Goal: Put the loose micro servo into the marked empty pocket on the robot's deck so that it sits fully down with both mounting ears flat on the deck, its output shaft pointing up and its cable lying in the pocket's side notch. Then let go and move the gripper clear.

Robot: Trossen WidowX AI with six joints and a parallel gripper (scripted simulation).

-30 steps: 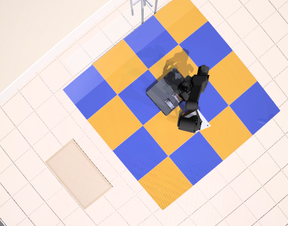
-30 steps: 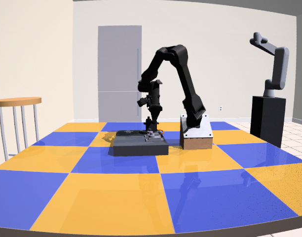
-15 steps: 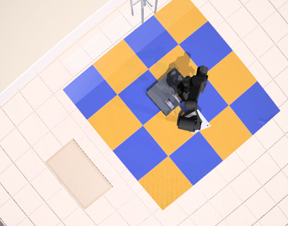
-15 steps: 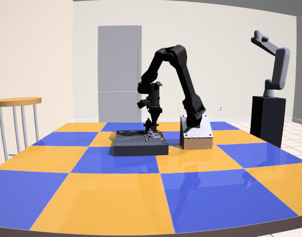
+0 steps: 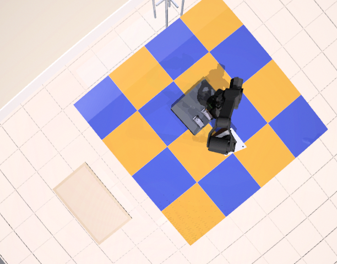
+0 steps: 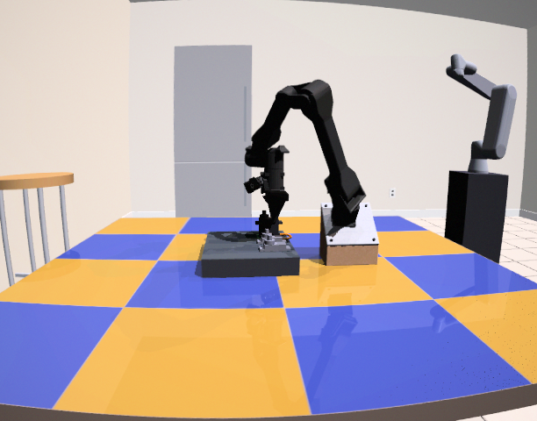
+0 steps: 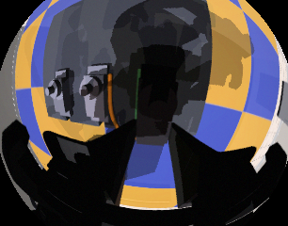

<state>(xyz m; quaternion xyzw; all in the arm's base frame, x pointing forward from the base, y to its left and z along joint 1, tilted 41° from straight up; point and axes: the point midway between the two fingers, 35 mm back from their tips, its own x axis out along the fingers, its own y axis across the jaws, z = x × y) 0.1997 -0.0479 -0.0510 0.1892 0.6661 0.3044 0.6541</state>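
My gripper tip is now 110 mm short of the dark robot deck, 90 mm to the right of it and 70 mm above it.
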